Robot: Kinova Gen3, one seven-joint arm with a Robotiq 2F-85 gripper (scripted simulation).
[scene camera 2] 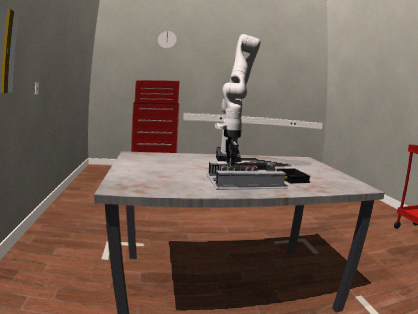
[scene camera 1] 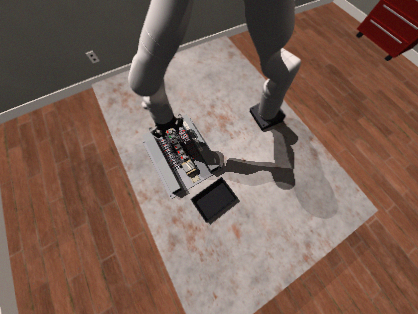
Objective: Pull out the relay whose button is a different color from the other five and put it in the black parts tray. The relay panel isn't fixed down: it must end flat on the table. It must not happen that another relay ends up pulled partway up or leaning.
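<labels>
Black parts tray [scene camera 1: 216, 197]: 70 cm from the lens. Grey relay panel [scene camera 1: 177, 180]: 71 cm from the lens.
</labels>
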